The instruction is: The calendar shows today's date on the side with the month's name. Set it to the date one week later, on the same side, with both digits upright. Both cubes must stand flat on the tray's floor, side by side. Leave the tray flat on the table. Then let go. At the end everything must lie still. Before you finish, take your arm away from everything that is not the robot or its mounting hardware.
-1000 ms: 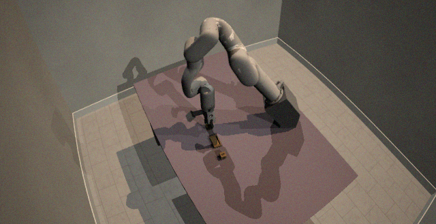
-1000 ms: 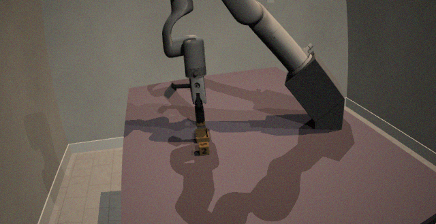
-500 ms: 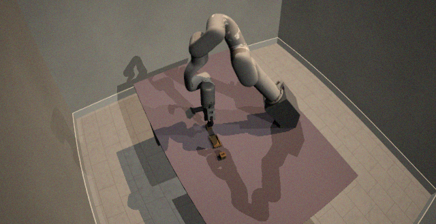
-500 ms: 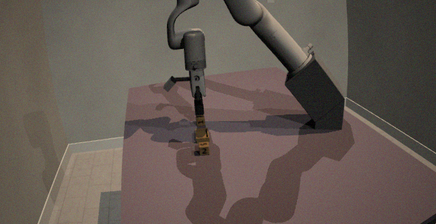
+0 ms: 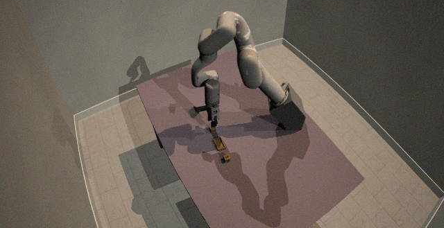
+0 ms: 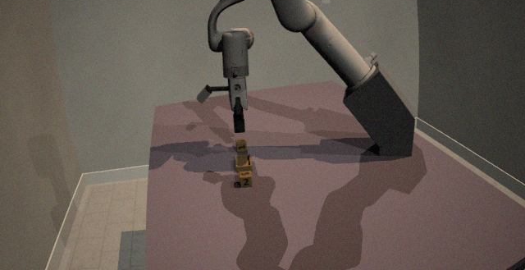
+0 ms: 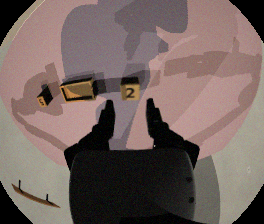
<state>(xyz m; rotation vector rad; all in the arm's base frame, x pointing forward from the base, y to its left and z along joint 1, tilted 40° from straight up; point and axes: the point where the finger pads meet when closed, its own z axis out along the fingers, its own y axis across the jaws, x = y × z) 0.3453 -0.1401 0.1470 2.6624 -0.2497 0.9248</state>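
My hand is 21 cm to the right of the yellow digit cube, 7 cm short of it and 7 cm above it. The rest, counted from my hand: tray 10 cm to the left, 8 cm below, 3 cm ahead.
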